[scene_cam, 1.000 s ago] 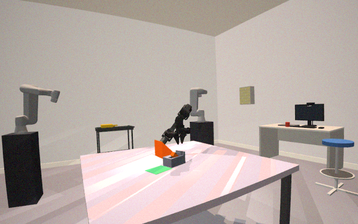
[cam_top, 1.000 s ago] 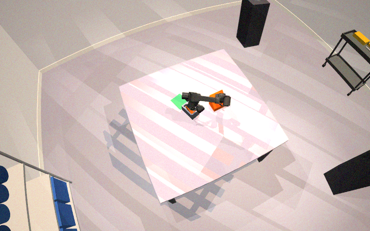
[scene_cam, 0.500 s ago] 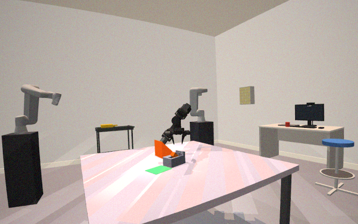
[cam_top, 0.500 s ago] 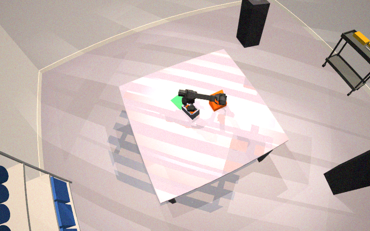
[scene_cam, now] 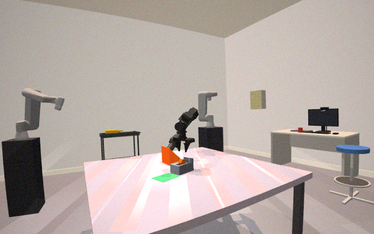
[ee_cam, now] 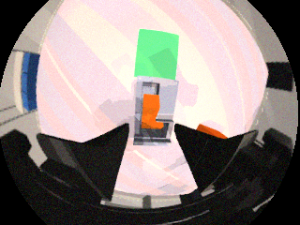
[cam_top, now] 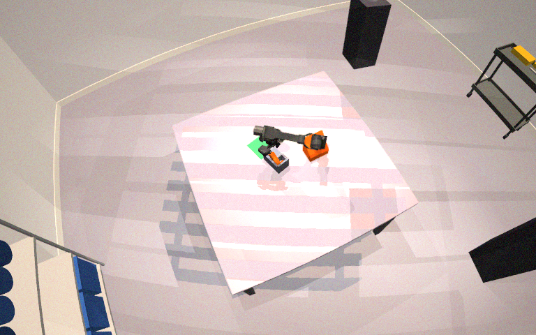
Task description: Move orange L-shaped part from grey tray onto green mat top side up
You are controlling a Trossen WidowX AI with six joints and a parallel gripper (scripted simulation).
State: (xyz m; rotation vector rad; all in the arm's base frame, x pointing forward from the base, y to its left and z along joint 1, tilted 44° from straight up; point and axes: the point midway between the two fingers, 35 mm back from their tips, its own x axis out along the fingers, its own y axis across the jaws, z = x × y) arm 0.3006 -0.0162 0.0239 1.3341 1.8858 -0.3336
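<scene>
The orange L-shaped part is 100 mm below my gripper tip, 30 mm behind it and 20 mm to the left of it. Round my gripper tip: green mat (160 mm below, 140 mm to the right, 50 mm ahead).
</scene>
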